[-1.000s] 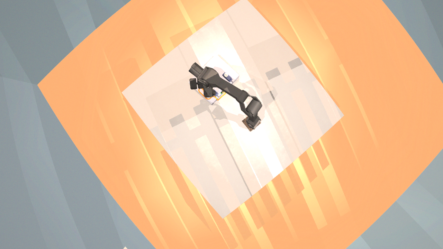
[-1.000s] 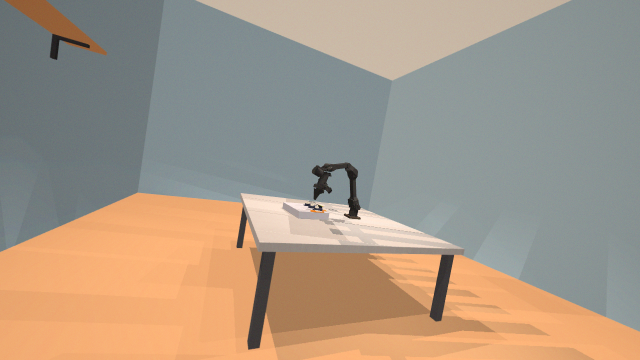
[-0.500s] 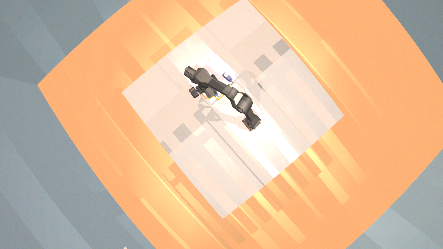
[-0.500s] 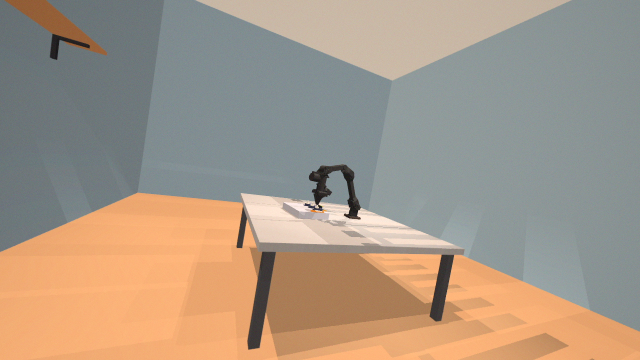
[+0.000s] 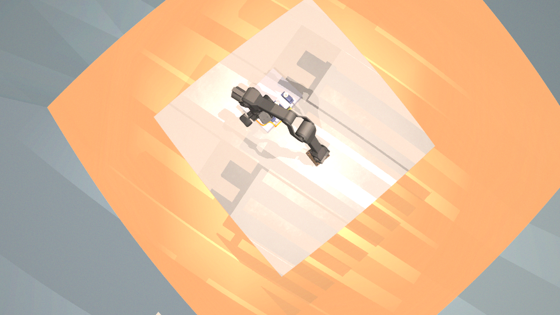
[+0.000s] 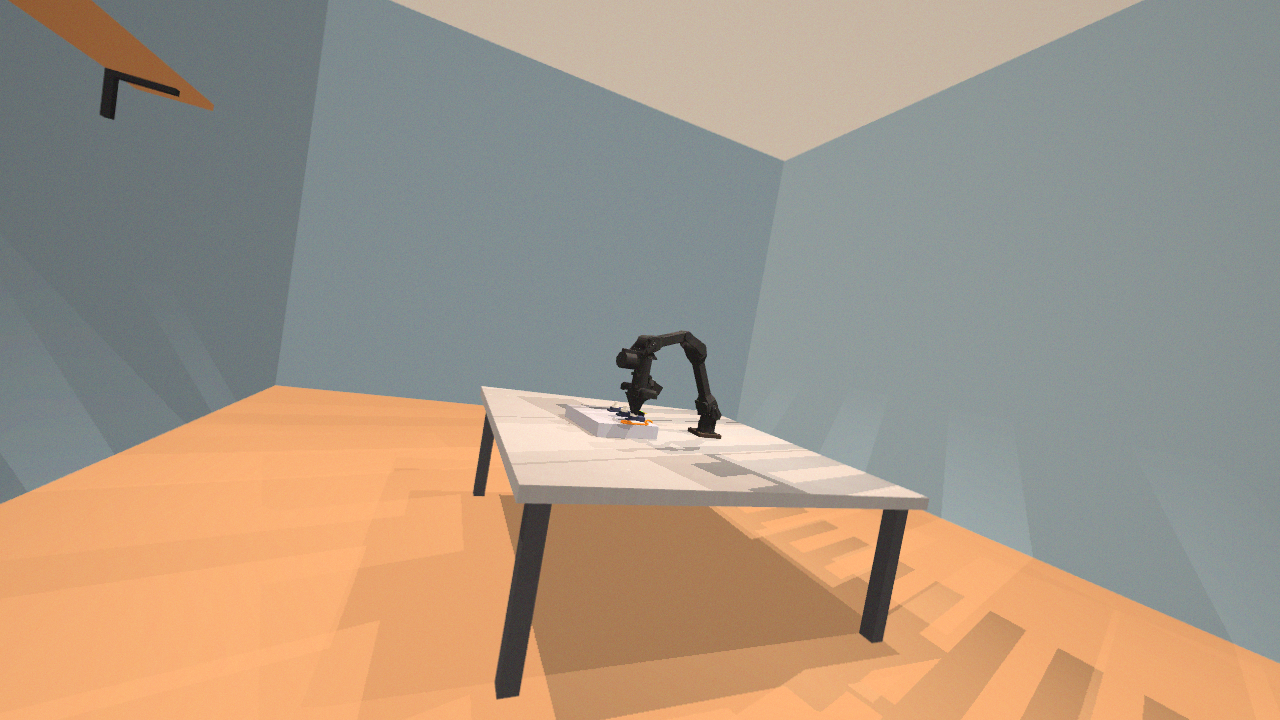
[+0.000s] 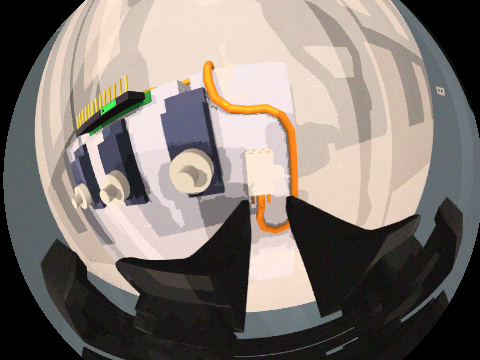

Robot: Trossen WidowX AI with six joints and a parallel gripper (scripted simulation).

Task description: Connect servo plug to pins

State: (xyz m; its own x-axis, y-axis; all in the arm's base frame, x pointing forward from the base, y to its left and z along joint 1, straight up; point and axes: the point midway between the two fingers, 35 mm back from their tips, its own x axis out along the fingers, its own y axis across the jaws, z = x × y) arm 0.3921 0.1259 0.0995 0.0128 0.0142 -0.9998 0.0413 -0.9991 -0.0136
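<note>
Right now my gripper tip is 80 mm past the green band, 110 mm to the left of it and 10 mm above it. The rest, counted from my gripper tip: white printed holder: 80 mm ahead, 110 mm to the right, 60 mm below.
</note>
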